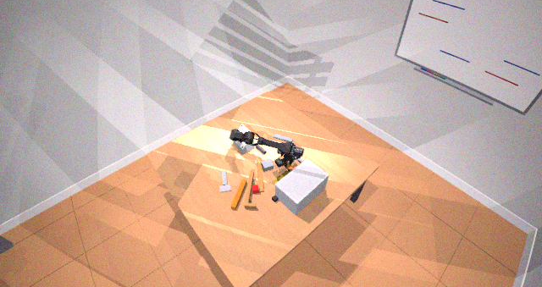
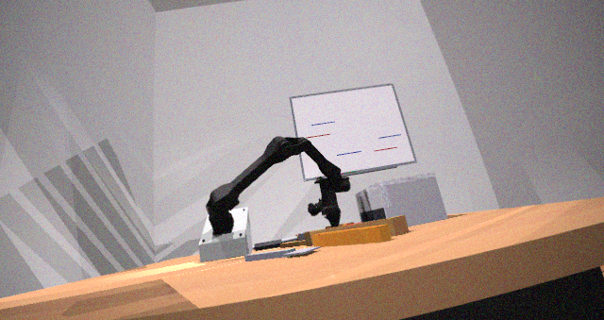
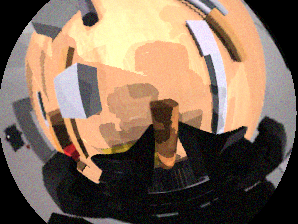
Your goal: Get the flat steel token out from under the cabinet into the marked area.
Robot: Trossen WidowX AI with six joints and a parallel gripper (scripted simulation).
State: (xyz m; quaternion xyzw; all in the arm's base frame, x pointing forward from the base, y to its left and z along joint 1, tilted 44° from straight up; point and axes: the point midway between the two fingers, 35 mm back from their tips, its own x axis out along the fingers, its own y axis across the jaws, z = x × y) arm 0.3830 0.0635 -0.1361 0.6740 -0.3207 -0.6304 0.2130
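Right now the grey block is 10 cm behind my gripper tip, 11 cm to the right of it and 1 cm above it. Round my gripper tip: thin wooden stick 7 cm behind, 20 cm to the right; then red block 2 cm ahead, 30 cm to the right, 1 cm above; then grey bar 24 cm behind, 16 cm to the left.
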